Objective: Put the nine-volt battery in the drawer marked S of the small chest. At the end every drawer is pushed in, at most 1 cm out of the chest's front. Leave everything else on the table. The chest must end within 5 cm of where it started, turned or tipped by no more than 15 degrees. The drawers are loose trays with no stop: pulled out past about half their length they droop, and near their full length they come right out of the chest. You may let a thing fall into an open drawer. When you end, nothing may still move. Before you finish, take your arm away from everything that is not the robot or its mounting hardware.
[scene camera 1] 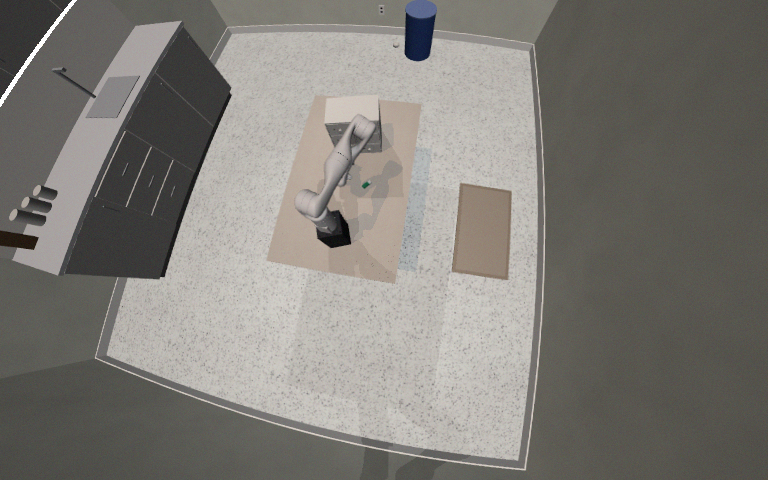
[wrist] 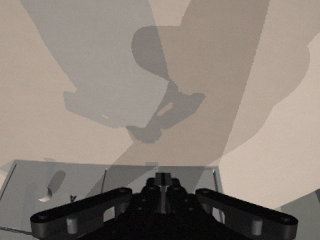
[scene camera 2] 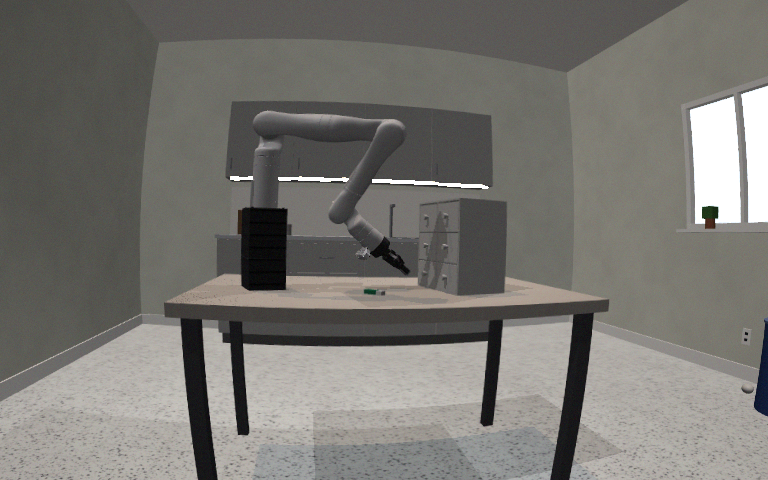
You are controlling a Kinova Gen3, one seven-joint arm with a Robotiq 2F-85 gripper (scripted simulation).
The pictures show: the gripper, a grey chest and a drawer.
